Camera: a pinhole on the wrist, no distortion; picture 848 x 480 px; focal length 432.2 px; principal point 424.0 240.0 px. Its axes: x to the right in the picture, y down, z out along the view. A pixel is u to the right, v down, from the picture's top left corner.
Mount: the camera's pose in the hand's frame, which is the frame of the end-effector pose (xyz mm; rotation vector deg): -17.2 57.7 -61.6 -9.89 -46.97 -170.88
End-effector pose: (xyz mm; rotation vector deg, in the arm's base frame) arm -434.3 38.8 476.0 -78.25 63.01 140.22
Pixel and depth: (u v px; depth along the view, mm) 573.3 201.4 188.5
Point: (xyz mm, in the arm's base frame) -537.3 -4.3 648.1
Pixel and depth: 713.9 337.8 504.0
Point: -675.4 253.9 972.8
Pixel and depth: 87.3 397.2 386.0
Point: -894.0 62.2 391.3
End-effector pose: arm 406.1 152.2 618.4 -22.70 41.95 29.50
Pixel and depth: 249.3 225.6 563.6
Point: 564.5 720.7 632.9
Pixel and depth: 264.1 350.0 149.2
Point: 423.6 291.0 616.2
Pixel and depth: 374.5 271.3 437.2
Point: 478.5 544.7 741.3
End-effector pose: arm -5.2 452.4 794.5 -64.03 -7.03 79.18
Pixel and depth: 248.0 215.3 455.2
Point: -363.7 717.5 623.4
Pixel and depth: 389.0 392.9 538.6
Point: -422.2 760.5 885.4
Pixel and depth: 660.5 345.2 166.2
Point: -177.5 420.0 826.1
